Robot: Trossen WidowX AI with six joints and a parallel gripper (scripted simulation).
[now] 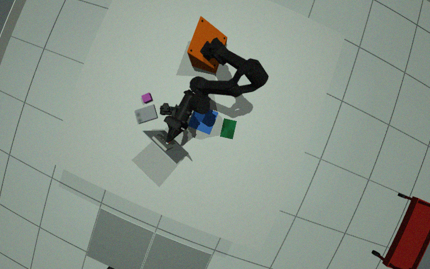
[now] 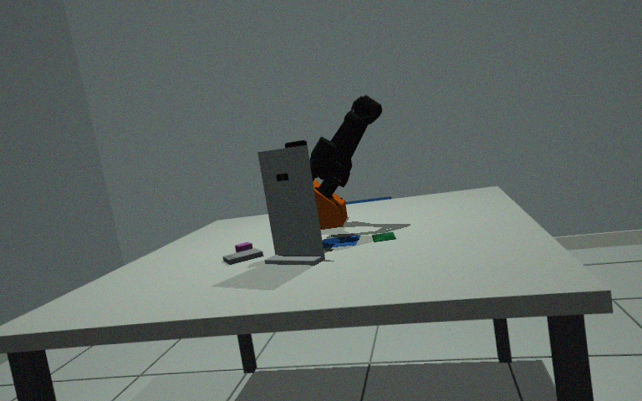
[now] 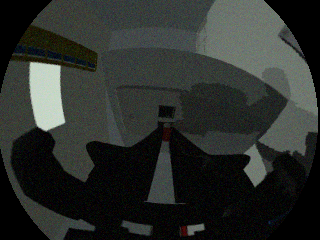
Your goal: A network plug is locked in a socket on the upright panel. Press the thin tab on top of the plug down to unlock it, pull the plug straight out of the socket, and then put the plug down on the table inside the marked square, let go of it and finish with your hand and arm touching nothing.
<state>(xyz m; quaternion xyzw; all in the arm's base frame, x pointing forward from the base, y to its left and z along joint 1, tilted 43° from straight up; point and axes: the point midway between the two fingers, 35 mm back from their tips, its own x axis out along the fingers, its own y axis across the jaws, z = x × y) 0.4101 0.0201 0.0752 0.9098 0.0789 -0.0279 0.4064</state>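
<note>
Right now the blue marked square is 23 cm below my gripper tip, 15 cm behind it and 6 cm to the left of it. The rest, counted from my gripper tip: flat grey block: 22 cm below, 21 cm to the right, 3 cm behind; then network plug: right at my gripper tip; then grey upright panel: 9 cm below, 2 cm ahead, 1 cm to the right.
</note>
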